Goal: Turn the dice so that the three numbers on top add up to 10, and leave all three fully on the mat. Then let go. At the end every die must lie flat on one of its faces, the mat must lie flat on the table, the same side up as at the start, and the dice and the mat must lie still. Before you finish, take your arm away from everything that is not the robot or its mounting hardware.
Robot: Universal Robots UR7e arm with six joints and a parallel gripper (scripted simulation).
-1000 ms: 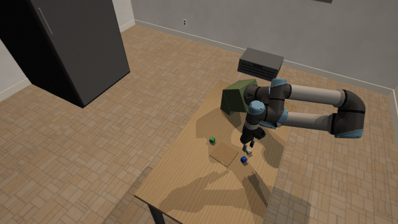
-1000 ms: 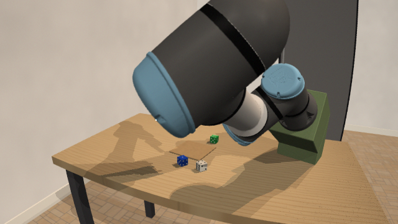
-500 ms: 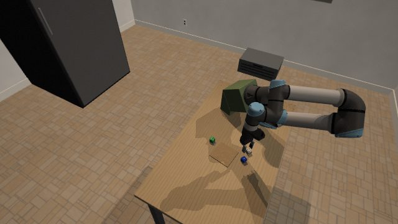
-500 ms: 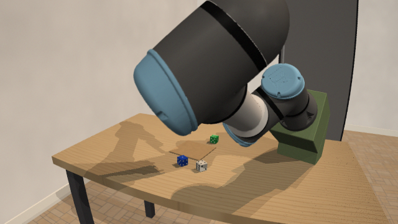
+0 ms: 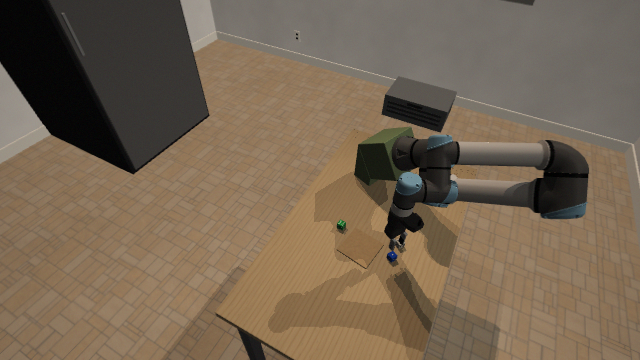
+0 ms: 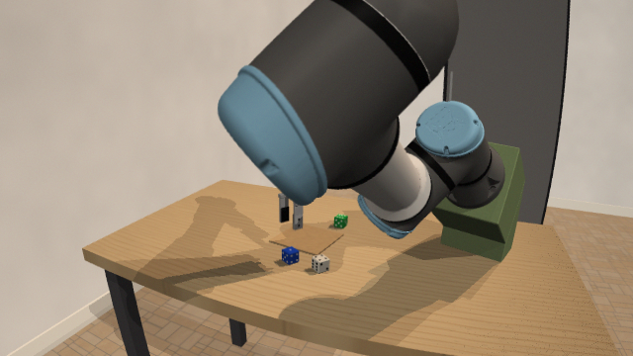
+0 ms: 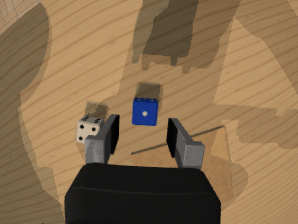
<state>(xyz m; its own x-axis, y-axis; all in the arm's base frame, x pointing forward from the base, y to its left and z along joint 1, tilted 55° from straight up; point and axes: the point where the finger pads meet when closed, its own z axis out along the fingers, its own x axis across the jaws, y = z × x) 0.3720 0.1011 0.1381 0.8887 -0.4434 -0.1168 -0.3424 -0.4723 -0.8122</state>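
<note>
My hand is 90 mm above the blue die. Round my hand: tan mat: 30 mm ahead, 130 mm to the right, 110 mm below; then green die: 250 mm to the right, 90 mm below; then white die: 70 mm behind, 90 mm below.
</note>
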